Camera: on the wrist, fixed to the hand. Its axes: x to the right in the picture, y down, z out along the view.
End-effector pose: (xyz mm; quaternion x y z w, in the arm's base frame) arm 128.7 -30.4 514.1 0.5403 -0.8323 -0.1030 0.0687
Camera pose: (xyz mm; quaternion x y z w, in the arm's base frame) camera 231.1 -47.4 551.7 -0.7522 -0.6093 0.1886 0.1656
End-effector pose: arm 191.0 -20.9 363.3 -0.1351 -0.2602 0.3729 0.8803
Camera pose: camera 261.6 -102.9 341.4 0.2446 -0.2443 -0.9061 0.2439
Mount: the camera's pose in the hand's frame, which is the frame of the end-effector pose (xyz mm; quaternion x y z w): -26.0 -88.1 -61.2 0.0786 0.1204 0.9853 0.0927
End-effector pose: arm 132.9 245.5 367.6 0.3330 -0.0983 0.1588 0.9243
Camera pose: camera 145.0 215.0 262.2 0.0125 0.2134 -0.9732 0.0851
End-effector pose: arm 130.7 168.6 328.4 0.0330 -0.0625 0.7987 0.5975
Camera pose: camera 223.9 176.9 269.8 0.1077 -0.0964 -0.6716 0.7266
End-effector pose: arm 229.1 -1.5 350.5 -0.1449 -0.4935 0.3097 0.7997
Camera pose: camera 305.6 -81.1 350.8 0.4741 -0.2176 -0.8380 0.1602
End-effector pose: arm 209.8 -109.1 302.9 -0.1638 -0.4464 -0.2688 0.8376
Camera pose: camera 185.7 -203.3 250.7 -0.3568 0.1997 0.8157 0.4091
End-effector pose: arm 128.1 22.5 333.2 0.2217 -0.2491 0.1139 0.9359
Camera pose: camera 160.0 -28.5 240.6 0.1650 0.1199 -0.9789 0.0129
